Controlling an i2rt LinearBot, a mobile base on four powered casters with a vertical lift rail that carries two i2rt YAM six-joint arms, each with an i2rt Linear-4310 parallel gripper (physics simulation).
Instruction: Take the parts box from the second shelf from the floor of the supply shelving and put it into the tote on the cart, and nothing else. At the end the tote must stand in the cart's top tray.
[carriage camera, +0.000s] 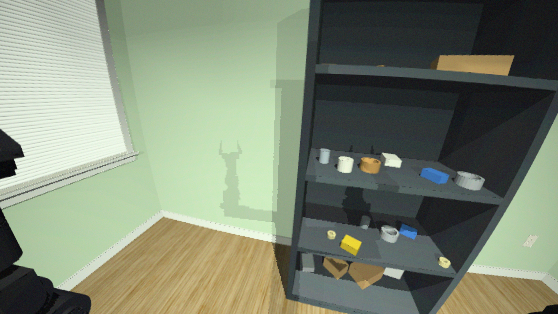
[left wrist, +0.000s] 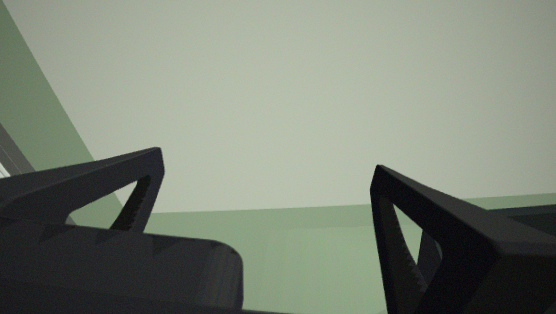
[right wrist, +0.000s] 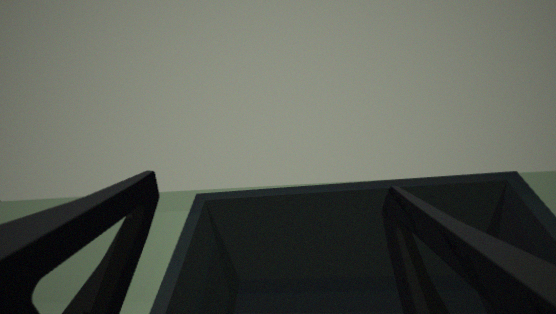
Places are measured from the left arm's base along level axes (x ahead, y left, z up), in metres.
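Pixels of known places: left gripper, fingertip midpoint: (left wrist: 267, 168); right gripper, fingertip midpoint: (right wrist: 272, 190).
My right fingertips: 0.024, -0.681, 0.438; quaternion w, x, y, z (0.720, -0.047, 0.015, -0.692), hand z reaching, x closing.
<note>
For each thing: its top centre in the pictures, then the offset to it from my right fingertips, as dx, dy, dz. "spot": a spot on its surface instead. Level surfaces: height alone.
- second shelf, its level: dz -0.801
- yellow box, middle of its top: (carriage camera: 351, 241) +0.608, -0.061, -0.756
- grey ring, middle of its top: (carriage camera: 390, 230) +0.699, -0.341, -0.753
- small grey cylinder, middle of its top: (carriage camera: 366, 218) +0.788, -0.219, -0.731
- orange ring, middle of its top: (carriage camera: 370, 160) +0.693, -0.099, -0.294
- tan box, middle of its top: (carriage camera: 467, 59) +0.711, -0.474, +0.214
- window, surface spot: (carriage camera: 60, 80) spot: +0.844, +1.803, +0.093
The dark supply shelving (carriage camera: 305, 125) (left wrist: 540, 217) (right wrist: 350, 186) stands on the right in the carriage view. Counting the bottom board as first, the second shelf (carriage camera: 420, 250) holds a yellow box (carriage camera: 351, 245), a blue box (carriage camera: 408, 231), a grey ring (carriage camera: 389, 234), a small grey cylinder (carriage camera: 365, 222) and two small pale-yellow rings (carriage camera: 331, 234) (carriage camera: 444, 262). I cannot tell which is the parts box. My left gripper (left wrist: 267, 168) and right gripper (right wrist: 272, 180) are open and empty, pointing upward, apart from the shelf things. The tote and cart do not show.
Brown boxes (carriage camera: 335, 267) (carriage camera: 366, 274) stand on the bottom board. The third shelf holds an orange ring (carriage camera: 370, 165), a blue box (carriage camera: 434, 175) and other parts. A tan box (carriage camera: 475, 65) is higher up. A window (carriage camera: 60, 80) is on the left wall.
</note>
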